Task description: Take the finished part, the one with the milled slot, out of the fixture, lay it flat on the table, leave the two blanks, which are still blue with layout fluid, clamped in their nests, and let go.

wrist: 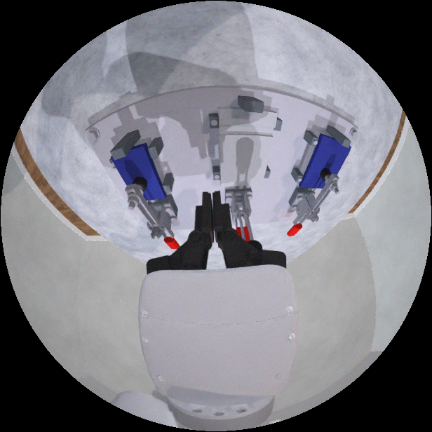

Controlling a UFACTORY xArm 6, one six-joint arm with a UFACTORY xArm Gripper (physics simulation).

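The finished part point(261, 150) is a pale plate in the middle nest of the fixture point(187, 187), with a thin straight line, apparently its slot, across its upper part. A grey shadow falls on it. The middle clamp point(240, 195) stands at its near end; no black tip shows pressing on the part. One blue blank point(152, 175) sits in the left nest and another blue blank point(315, 162) in the right nest, each under a clamp's black tip. My gripper point(212, 201) is shut and empty, in front of the fixture, left of the middle clamp. Its height above the fixture is unclear.
Red clamp handles point(171, 243) point(242, 233) point(294, 230) stick out toward me. Grey stop blocks point(250, 104) point(126, 144) point(338, 135) stand at the far ends of the nests. The mottled grey table point(300, 50) has a brown edge at left and right.
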